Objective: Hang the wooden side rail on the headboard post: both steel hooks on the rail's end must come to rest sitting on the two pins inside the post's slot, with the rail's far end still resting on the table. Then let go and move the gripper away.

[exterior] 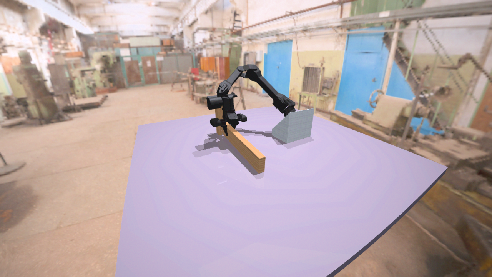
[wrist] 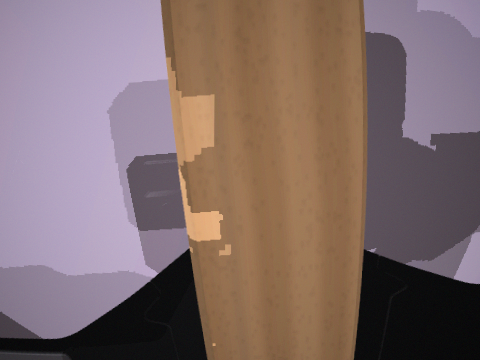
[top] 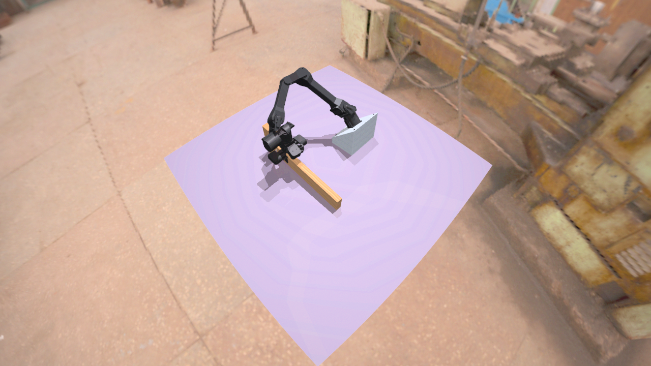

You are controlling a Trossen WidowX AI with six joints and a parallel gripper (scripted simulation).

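Right now the wooden headboard post is 13 cm to the right of my gripper tip, 4 cm above it and 2 cm ahead of it.
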